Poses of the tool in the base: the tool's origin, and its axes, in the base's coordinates. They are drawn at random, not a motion.
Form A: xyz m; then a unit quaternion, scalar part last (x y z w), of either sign.
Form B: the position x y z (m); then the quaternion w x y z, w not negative. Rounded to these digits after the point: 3 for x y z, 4 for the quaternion.
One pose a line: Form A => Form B
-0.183 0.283 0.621 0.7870 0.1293 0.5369 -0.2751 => -0.183 0.283 0.621 0.2751 -0.7870 -0.1293 -0.5369
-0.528 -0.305 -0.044 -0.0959 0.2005 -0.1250 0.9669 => -0.528 -0.305 -0.044 0.9669 -0.0959 0.2005 -0.1250
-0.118 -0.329 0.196 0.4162 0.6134 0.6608 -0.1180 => -0.118 -0.329 0.196 0.1180 -0.4162 -0.6134 -0.6608
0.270 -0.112 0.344 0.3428 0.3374 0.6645 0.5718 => 0.270 -0.112 0.344 0.5718 0.3428 0.3374 0.6645
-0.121 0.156 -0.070 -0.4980 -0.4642 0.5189 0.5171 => -0.121 0.156 -0.070 0.5171 -0.4980 -0.4642 0.5189
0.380 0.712 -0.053 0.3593 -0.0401 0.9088 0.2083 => 0.380 0.712 -0.053 0.2083 0.3593 -0.0401 0.9088
